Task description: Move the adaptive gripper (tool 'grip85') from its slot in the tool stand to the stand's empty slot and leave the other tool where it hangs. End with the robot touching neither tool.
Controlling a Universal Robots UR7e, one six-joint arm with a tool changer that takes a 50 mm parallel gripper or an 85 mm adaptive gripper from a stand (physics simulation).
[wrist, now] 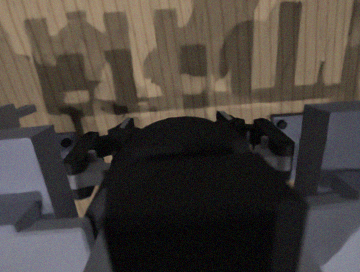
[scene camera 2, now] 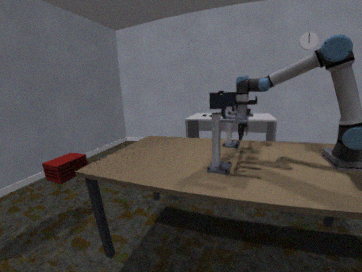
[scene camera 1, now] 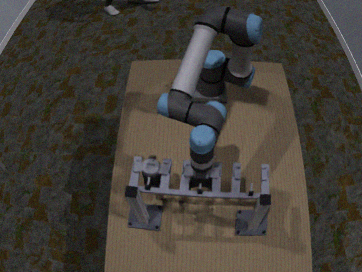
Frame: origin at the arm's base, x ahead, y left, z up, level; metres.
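Seen in the pictures: arm's base at its link origin: (scene camera 2: 346, 155) (scene camera 1: 210, 85).
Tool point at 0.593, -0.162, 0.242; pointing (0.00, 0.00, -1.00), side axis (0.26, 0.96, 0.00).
Pixels of each thing's middle, then the offset from my tool point to it, as dx, dy, dz. "*": a spot on its surface instead. Level surfaces: height alone.
- tool at the middle of its body: (scene camera 1: 153, 177) -0.051, -0.172, -0.097
- end prong at a spot on its surface: (scene camera 1: 265, 175) * +0.064, +0.226, -0.018
- wooden table at its surface level: dz -0.300
The tool stand (scene camera 1: 165, 192) (scene camera 2: 216, 142) (wrist: 327, 135) has three slots. In scene camera 1, the other tool (scene camera 1: 151, 167) hangs in the left slot. The right slot, between a prong (scene camera 1: 236, 172) and the end prong (scene camera 1: 265, 175), holds no tool. My adaptive gripper (scene camera 1: 200, 182) (scene camera 2: 242, 136) (wrist: 177, 142) is under the arm's wrist at the middle slot, its body between that slot's two prongs. In the wrist view its fingers stand wide apart with nothing between them, and prongs show close on both sides. Whether it bears on the prongs is hidden.
The stand's two base plates (scene camera 1: 145, 217) (scene camera 1: 251, 223) are on the wooden table (scene camera 1: 150, 125) (scene camera 2: 145, 172). The arm reaches over the table from its base. Behind are a white desk (scene camera 2: 196, 120) and a dark monitor (scene camera 2: 220, 100). Red crates (scene camera 2: 65, 167) are beyond the table's left end.
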